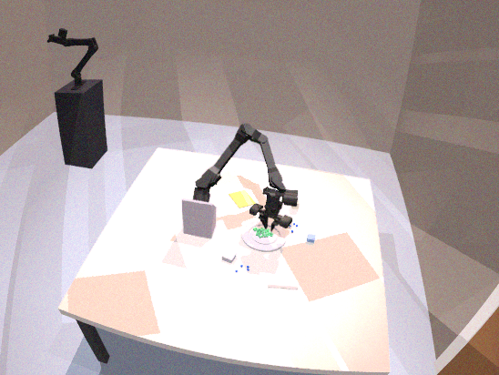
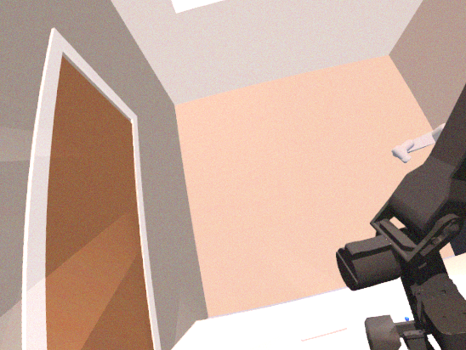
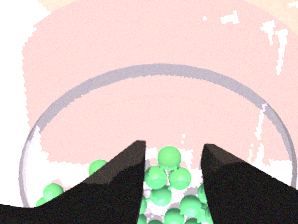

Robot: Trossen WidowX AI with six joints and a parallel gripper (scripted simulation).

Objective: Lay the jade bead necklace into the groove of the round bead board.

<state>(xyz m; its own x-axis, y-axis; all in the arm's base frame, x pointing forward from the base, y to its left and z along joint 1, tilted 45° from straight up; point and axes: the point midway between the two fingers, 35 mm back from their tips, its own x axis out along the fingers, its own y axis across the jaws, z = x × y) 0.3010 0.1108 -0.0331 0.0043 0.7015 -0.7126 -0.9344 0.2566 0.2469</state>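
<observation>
Now: the round white bead board 2 cm behind my gripper tip, 3 cm to the right of it and 1 cm below it. From my gripper tip the other things lie so: yellow sheet: 16 cm behind, 22 cm to the left, 1 cm below; blue block: 20 cm ahead, 1 cm to the right, 1 cm below; cream block: 11 cm ahead, 21 cm to the left.
</observation>
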